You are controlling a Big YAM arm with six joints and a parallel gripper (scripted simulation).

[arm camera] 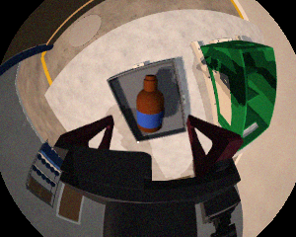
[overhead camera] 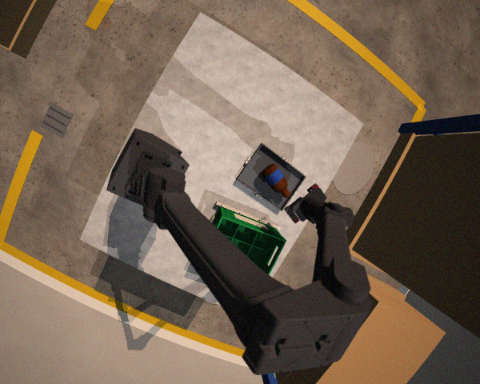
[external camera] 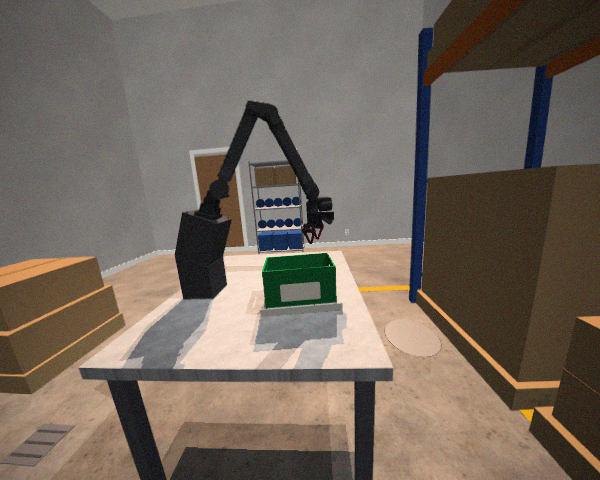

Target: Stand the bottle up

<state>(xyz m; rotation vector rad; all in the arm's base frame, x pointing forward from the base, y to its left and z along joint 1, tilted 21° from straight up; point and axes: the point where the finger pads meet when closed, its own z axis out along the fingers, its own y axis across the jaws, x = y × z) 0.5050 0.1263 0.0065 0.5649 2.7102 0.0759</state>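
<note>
Now: the brown bottle 5 cm behind my hand, 2 cm to the left of it and 16 cm below it. From my hand the other things lie so: green crate 8 cm behind, 26 cm to the right, 12 cm below; grey tray 7 cm behind, 3 cm to the left, 19 cm below.
</note>
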